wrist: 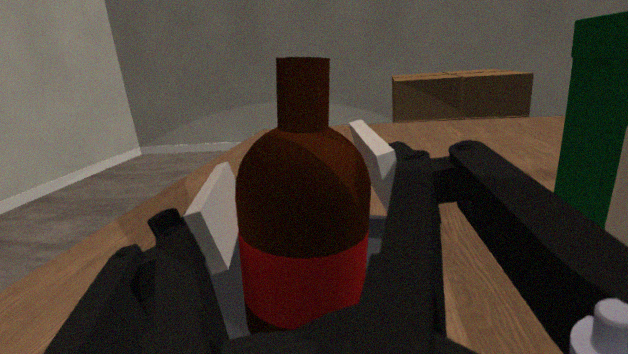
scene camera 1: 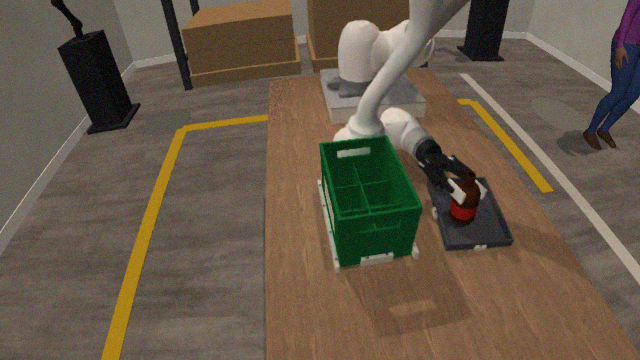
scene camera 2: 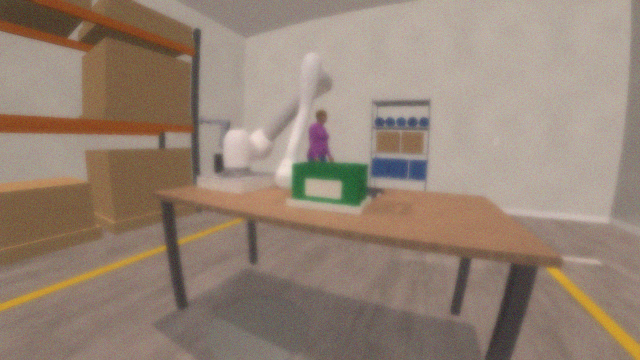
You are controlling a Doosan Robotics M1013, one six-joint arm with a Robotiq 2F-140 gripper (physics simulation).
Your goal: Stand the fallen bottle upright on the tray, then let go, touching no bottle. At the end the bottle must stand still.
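Frame: origin at the arm's base, x ahead, y left, z up, level; centimetres.
Seen in the pictures: gripper, fingertip midpoint: point(wrist: 295, 164) point(scene camera 1: 474, 197); arm's base, origin of the base link: point(scene camera 1: 358, 86) point(scene camera 2: 237, 175).
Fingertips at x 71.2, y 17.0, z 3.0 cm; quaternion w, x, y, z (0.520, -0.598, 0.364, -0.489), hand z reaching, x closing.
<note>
Offsets run from my fingertips to a thing's middle. "spot": to the spot under its first point. Level surfaces: height alone.
A brown bottle @(dx -2.3, dy -0.9, dz -1.6 cm) point(scene camera 1: 464, 202) point(wrist: 303, 200) with a red label is upright, or very nearly so, over the dark tray @(spot: dx +9.2, dy -0.2, dz -8.5 cm) point(scene camera 1: 478, 245). Its base is low in the tray; whether it touches the tray floor I cannot tell. My gripper point(scene camera 1: 467, 192) point(wrist: 295, 164) is shut on the bottle, with one pale fingertip pad on each side of its body. In the wrist view the neck stands free above the pads, and the lower end of the bottle is partly hidden by the gripper. In the second scene view the bottle does not show.
A green crate @(dx -6.1, dy -28.1, dz -1.4 cm) point(scene camera 1: 378, 237) point(scene camera 2: 355, 185) point(wrist: 592, 115) with dividers stands beside the tray, held in white corner pieces on the wooden table @(dz -10.1 cm) point(scene camera 1: 300, 310) point(scene camera 2: 440, 225). My arm reaches past the crate's far side. A person point(scene camera 1: 622, 75) point(scene camera 2: 318, 137) stands on the floor beyond the table.
</note>
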